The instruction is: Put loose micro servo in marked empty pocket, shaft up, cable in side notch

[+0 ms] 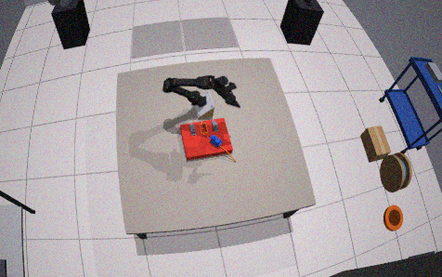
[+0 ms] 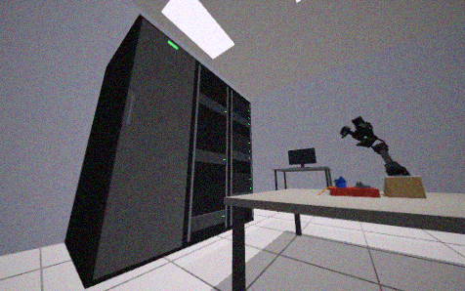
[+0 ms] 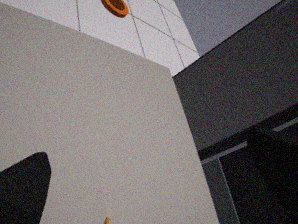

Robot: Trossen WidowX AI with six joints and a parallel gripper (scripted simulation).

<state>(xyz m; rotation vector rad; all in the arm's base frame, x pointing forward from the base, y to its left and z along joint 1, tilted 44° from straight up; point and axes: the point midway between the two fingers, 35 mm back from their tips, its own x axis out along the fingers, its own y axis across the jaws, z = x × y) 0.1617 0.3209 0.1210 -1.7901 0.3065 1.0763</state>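
My gripper tip is now 32 cm above the red deck, 17 cm to the left of it and 8 cm short of it.
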